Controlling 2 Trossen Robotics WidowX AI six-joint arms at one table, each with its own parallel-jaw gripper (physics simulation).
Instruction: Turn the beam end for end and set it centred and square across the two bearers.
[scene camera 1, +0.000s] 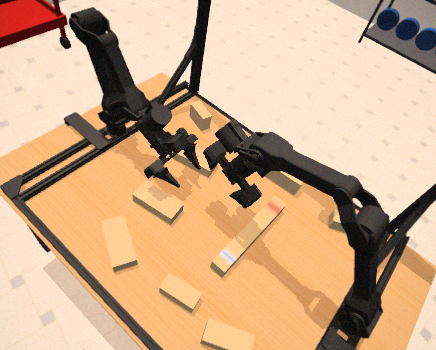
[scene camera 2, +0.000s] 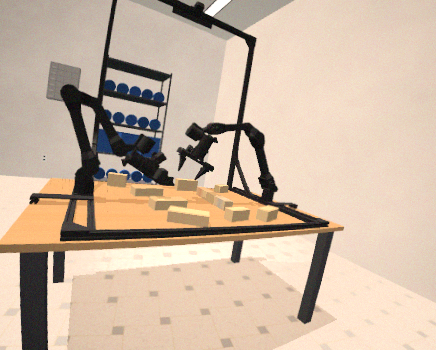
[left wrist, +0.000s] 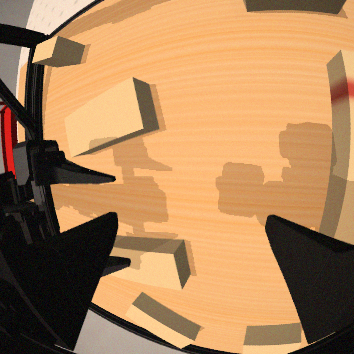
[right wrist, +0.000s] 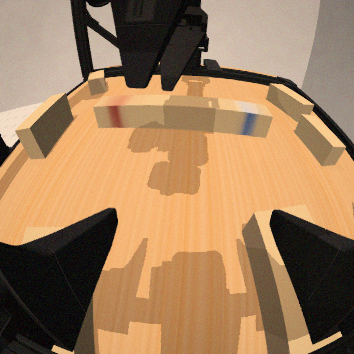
Scene:
My left gripper (scene camera 1: 220, 182) is open, holding nothing. Also in view: a beam (scene camera 1: 221, 264). My right gripper (scene camera 1: 189, 177) is open and holds nothing.

